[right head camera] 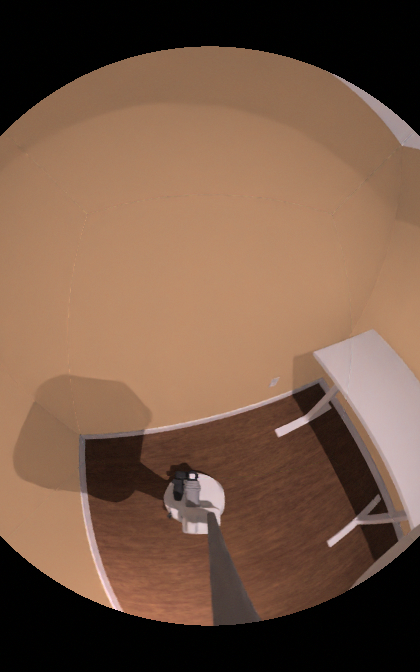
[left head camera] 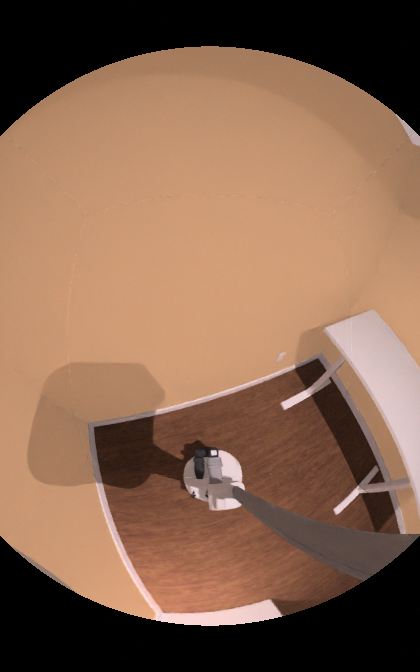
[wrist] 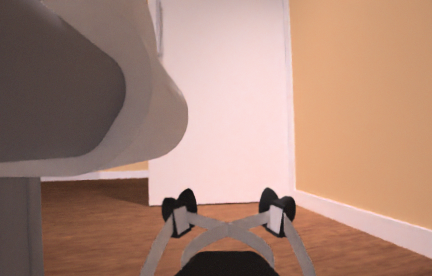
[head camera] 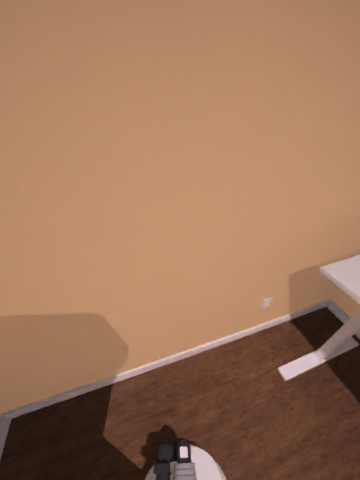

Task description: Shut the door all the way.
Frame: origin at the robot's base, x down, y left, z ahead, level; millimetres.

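Seen in the pictures: gripper, fingertip midpoint: (wrist: 228, 203).
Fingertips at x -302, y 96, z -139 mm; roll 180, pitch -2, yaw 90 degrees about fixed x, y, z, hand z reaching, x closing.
Observation:
A point is followed by its place in that frame.
A white door (wrist: 225, 100) {x -645, y 124, z -1539 mm} stands upright ahead in the wrist view, with a slim handle (wrist: 160, 30) {x -1109, y -289, z -1495 mm} near its left edge, partly behind the robot's own body. Floor and a baseboard farther back show left of the door's free edge, so it looks open. Its right side meets a white frame (wrist: 291, 100) {x -633, y 547, z -1517 mm} beside the orange wall. My gripper (wrist: 228, 203) {x -301, y 96, z -139 mm} is open and empty, its two fingertips spread apart low in the wrist view, some way short of the door. The head camera view does not show the door.
A white table (head camera: 347, 275) {x -923, y -712, z 588 mm} (left head camera: 372, 345) (right head camera: 370, 365) with splayed feet stands along the wall at the right. An orange wall (head camera: 175, 200) {x -1249, y -6, z 667 mm} with a white baseboard (head camera: 200, 348) {x -46, y -154, z 693 mm} runs ahead of the head. The robot's large pale body part (wrist: 167, 115) {x -381, y 51, z -78 mm} fills the upper left of the wrist view.

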